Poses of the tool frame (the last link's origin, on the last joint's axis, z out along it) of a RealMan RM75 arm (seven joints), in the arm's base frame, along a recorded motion.
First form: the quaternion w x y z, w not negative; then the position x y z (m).
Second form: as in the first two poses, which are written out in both.
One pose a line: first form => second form
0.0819, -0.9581, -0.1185, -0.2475, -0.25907, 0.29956, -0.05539 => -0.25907, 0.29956, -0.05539, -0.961, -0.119, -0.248, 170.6
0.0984, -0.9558, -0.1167, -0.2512, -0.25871, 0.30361, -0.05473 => -0.25871, 0.30361, -0.05473, -0.960, -0.117, -0.252, 168.7
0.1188, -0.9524, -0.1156, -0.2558, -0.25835, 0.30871, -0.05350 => -0.25835, 0.30871, -0.05350, -0.959, -0.116, -0.258, 166.4
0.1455, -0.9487, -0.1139, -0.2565, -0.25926, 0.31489, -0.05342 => -0.25926, 0.31489, -0.05342, -0.959, -0.115, -0.259, 163.3
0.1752, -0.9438, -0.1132, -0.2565, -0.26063, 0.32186, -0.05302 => -0.26063, 0.32186, -0.05302, -0.959, -0.115, -0.261, 159.8
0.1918, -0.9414, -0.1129, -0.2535, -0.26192, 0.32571, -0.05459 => -0.26192, 0.32571, -0.05459, -0.959, -0.115, -0.258, 157.9
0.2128, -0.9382, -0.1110, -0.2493, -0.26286, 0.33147, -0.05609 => -0.26286, 0.33147, -0.05609, -0.960, -0.114, -0.255, 155.4
